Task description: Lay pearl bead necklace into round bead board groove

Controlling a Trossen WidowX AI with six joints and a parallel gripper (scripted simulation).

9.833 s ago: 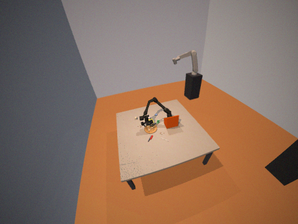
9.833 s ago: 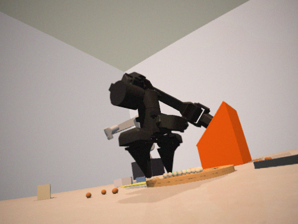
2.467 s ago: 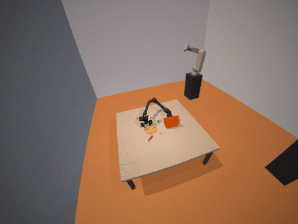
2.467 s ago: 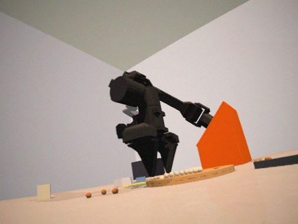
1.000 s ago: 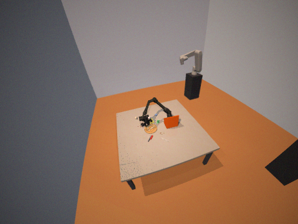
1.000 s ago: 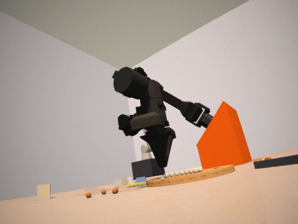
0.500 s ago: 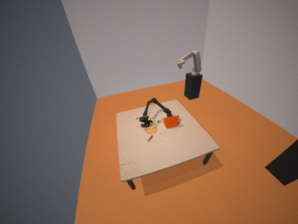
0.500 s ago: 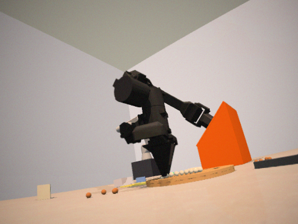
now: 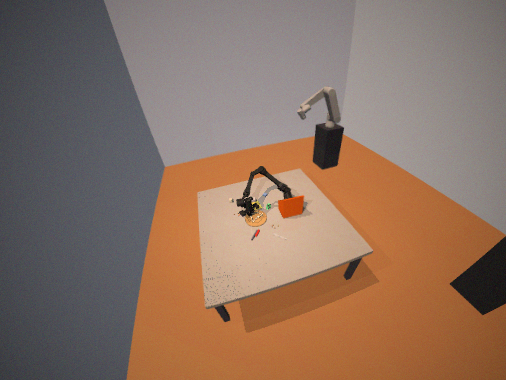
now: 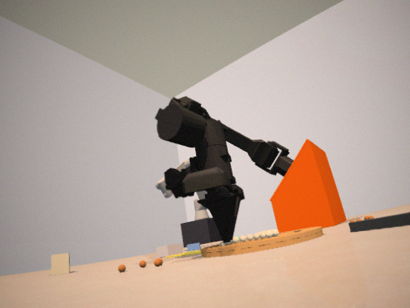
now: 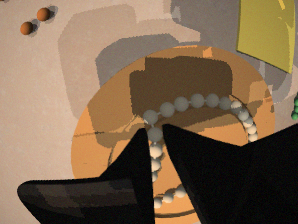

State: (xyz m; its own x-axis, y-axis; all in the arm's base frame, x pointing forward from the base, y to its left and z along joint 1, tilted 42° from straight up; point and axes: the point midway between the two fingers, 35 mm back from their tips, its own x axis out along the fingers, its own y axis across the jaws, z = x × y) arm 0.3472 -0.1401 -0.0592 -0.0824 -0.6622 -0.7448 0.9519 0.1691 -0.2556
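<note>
Now: the round wooden bead board 40 mm to the left of my gripper tip, 40 mm behind it and 10 mm below it. Round my gripper tip: tan cube (290 mm to the right, 120 mm ahead); then yellow flat piece (130 mm to the right, 100 mm behind, 10 mm below); then red-handled tool (220 mm to the left, 20 mm ahead, 10 mm below).
</note>
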